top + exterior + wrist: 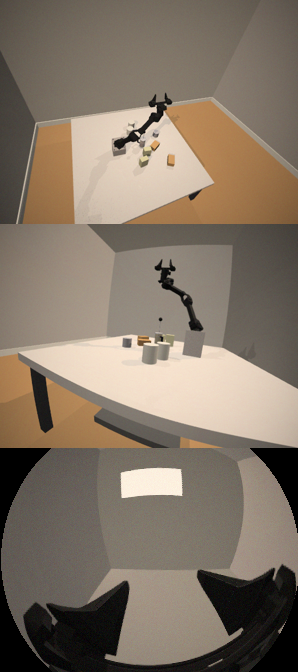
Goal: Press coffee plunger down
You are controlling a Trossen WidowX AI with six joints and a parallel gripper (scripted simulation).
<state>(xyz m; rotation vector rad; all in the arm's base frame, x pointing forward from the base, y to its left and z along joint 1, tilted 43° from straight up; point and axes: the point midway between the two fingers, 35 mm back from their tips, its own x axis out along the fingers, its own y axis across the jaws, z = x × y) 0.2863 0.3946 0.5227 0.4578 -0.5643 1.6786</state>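
The coffee press is 50 mm behind my gripper tip, 110 mm to the left of it and 680 mm below it.
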